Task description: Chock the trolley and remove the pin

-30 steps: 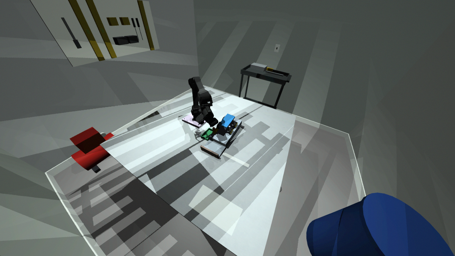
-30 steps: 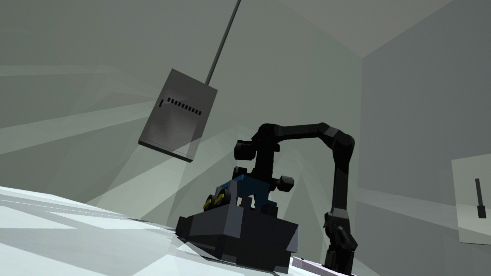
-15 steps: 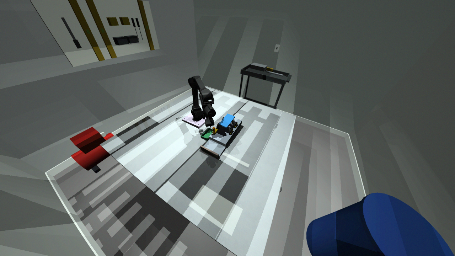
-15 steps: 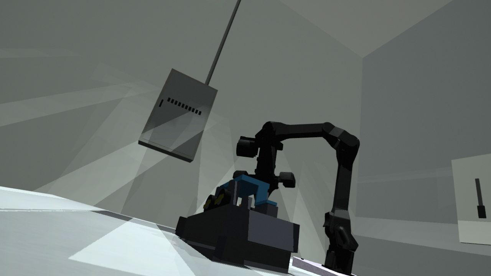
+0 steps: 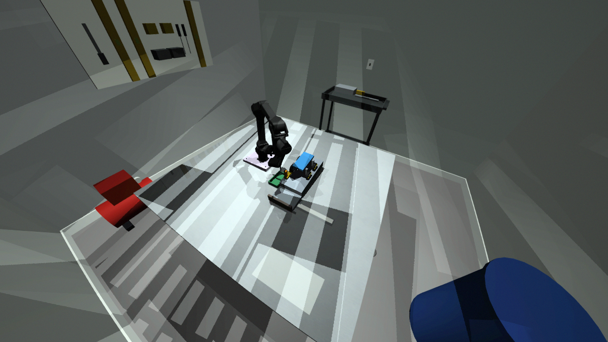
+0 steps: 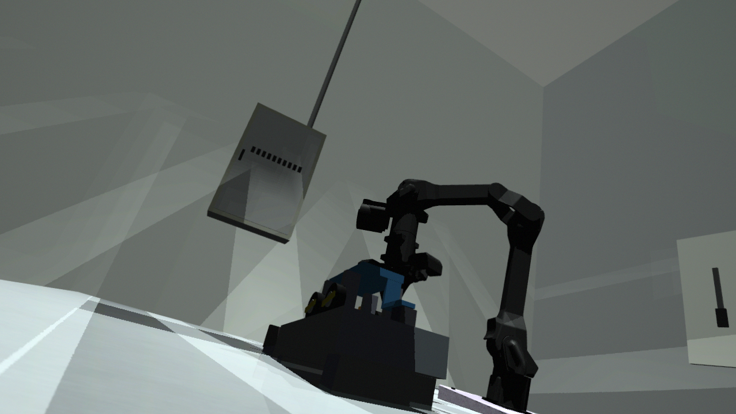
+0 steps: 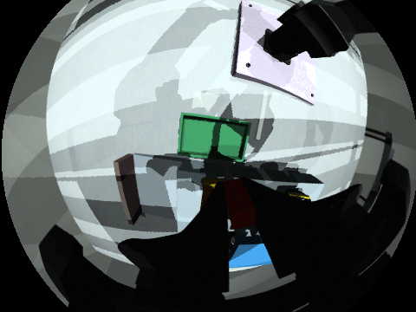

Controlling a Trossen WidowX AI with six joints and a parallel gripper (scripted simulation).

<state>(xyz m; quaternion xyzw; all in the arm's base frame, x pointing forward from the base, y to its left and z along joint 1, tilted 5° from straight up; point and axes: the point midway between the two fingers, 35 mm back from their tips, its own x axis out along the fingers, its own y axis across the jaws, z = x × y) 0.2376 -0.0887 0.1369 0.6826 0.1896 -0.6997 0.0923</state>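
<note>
My gripper tip is 140 mm above the green tray and 20 mm past it. Also, from my gripper tip: stop pin (right at my gripper tip); then grey ramp (100 mm to the left, 100 mm ahead, 90 mm below); then blue trolley (110 mm to the left, 100 mm ahead, 20 mm below).
</note>
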